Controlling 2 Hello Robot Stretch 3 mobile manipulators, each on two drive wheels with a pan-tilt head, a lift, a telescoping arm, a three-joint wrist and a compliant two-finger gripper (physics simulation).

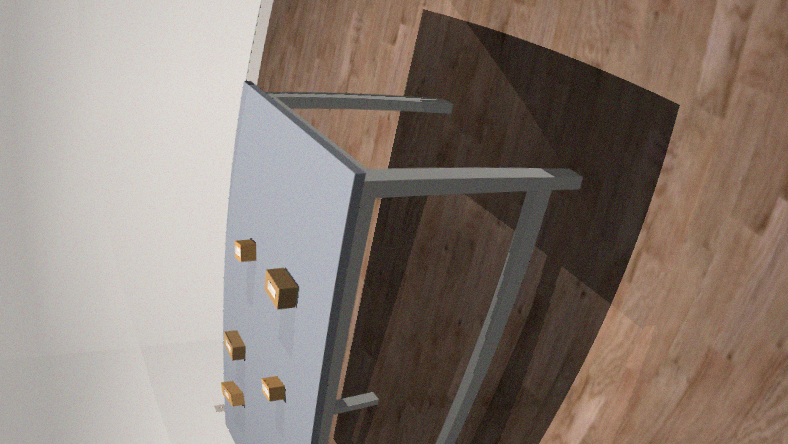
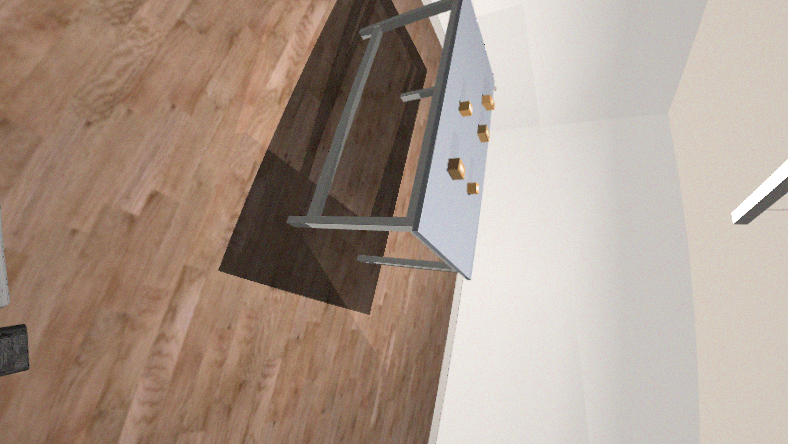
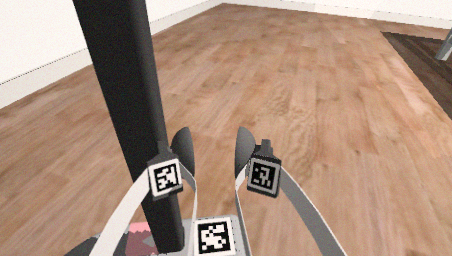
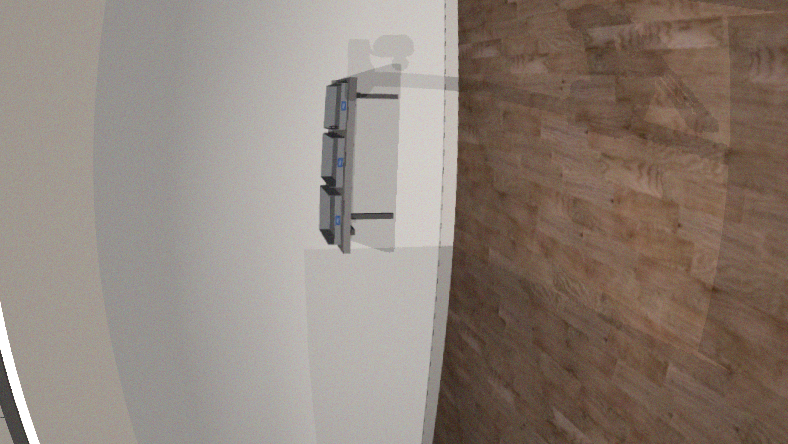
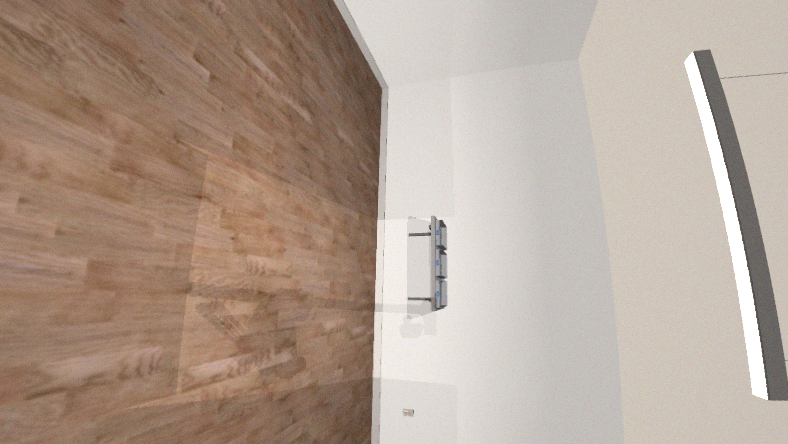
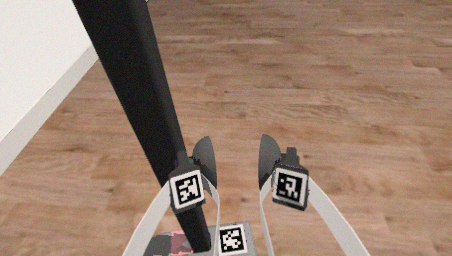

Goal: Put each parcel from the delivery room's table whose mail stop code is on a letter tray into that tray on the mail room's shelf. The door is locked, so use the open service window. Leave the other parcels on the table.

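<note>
A large parcel [image 1: 281, 288] [image 2: 456, 168] and a small parcel [image 1: 245, 250] [image 2: 473, 188] stand on the blue-grey table [image 1: 292, 148] [image 2: 447, 220]. Three more parcels stand farther along it: one [image 1: 234, 345] [image 2: 483, 133], another [image 1: 273, 388] [image 2: 465, 108] and a third [image 1: 232, 393] [image 2: 488, 102]. Their label codes are too small to read. Three grey letter trays [image 4: 332, 106] [image 4: 330, 158] [image 4: 328, 214] with blue labels stand in a row on the wall shelf [image 4: 350, 165] [image 5: 433, 264]. r1's gripper [image 3: 214, 150] is open over the floor. r2's gripper [image 6: 237, 160] is open over the floor, far from the shelf.
A dark table shadow lies on the wood floor [image 1: 716, 220] [image 5: 137, 220]. A white wall [image 2: 551, 275] stands behind the table. A black mast [image 3: 125, 90] [image 6: 135, 90] stands beside each gripper. A wall outlet [image 5: 408, 412] is near the shelf. The service window does not show.
</note>
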